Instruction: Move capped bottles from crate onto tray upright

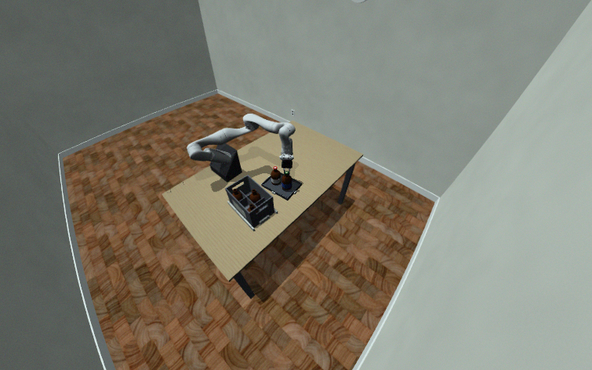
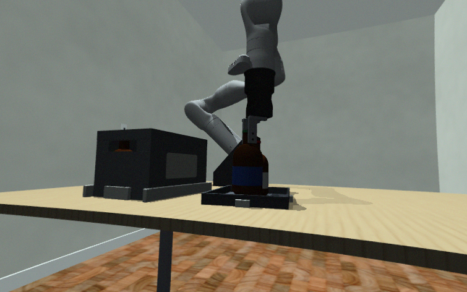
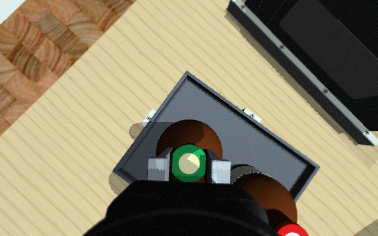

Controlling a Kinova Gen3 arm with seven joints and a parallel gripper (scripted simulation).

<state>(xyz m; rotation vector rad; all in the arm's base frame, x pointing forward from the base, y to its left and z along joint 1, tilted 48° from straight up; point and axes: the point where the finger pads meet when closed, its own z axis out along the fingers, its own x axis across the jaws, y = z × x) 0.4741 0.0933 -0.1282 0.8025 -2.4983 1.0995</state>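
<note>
Right now my hand is 60 mm above the green-capped bottle. Also, from my hand: black tray 150 mm below, 50 mm behind; then dark crate 300 mm to the right, 80 mm below, 70 mm behind.
</note>
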